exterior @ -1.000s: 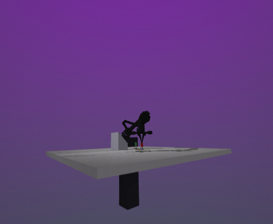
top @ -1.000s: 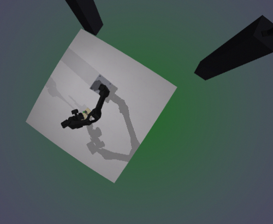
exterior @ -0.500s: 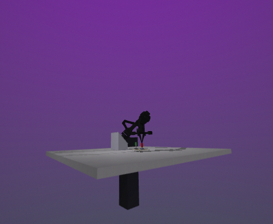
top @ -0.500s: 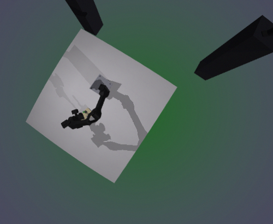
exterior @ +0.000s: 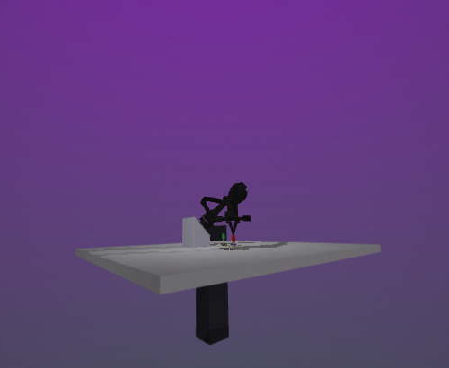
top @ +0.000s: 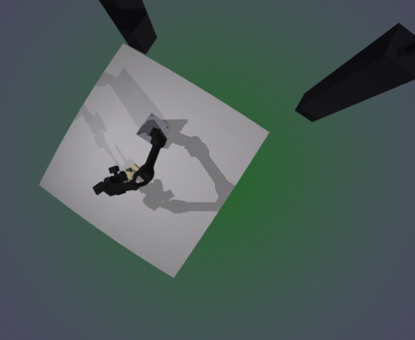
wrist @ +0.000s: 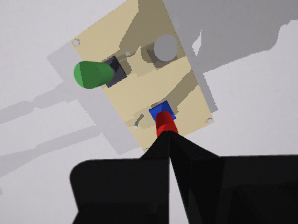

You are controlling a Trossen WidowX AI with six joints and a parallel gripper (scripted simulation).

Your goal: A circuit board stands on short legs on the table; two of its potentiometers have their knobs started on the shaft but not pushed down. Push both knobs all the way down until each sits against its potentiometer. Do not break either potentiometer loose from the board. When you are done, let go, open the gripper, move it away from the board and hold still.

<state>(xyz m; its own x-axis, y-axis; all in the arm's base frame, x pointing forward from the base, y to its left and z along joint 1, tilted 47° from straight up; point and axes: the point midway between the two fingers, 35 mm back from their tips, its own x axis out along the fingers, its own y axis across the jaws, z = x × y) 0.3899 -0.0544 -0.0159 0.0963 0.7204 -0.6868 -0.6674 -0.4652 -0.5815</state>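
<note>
Right now the red knob is 2 cm below my gripper tip. The rest, counted from my gripper tip: white knob 5 cm behind, 5 cm to the left, 3 cm below.
</note>
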